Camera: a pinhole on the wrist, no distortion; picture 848 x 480 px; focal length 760.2 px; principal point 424.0 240.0 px. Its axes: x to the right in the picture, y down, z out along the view. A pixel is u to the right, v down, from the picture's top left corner.
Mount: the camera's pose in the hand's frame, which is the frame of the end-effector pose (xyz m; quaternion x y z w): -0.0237 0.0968 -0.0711 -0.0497 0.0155 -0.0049 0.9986
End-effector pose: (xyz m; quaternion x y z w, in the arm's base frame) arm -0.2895 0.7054 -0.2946 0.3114 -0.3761 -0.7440 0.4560
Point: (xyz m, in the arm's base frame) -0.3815 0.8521 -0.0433
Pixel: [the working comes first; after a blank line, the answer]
In the camera's frame: -0.1145 -0.0024 0.3152

148 234
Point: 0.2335 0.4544 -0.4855
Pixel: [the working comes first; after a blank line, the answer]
In the camera's frame: 0.0870 0.1021 -0.5097

behind the camera
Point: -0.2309 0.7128 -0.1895
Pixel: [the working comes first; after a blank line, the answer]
In the camera's frame: -0.0212 0.0074 0.0814

226 309
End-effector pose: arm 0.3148 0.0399 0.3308 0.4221 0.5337 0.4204 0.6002
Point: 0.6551 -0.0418 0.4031
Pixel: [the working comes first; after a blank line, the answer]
In the camera's frame: -0.0608 -0.1116 0.4092

311 33
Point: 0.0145 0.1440 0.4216
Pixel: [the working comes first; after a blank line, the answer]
In the camera's frame: 0.0806 0.0594 -0.2200

behind the camera
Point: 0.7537 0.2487 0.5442
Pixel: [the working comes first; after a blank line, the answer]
In the camera's frame: 0.1786 0.0940 0.5294

680 375
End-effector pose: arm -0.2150 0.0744 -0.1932 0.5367 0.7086 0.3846 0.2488
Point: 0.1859 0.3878 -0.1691
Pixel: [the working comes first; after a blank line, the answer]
In the camera's frame: 0.1872 0.1470 0.4740

724 476
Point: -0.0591 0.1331 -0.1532
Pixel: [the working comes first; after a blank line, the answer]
In the camera's frame: 0.0292 0.0138 0.1868

543 296
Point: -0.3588 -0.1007 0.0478
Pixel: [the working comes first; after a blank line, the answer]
In the camera's frame: -0.0783 0.0166 -0.2295

behind the camera
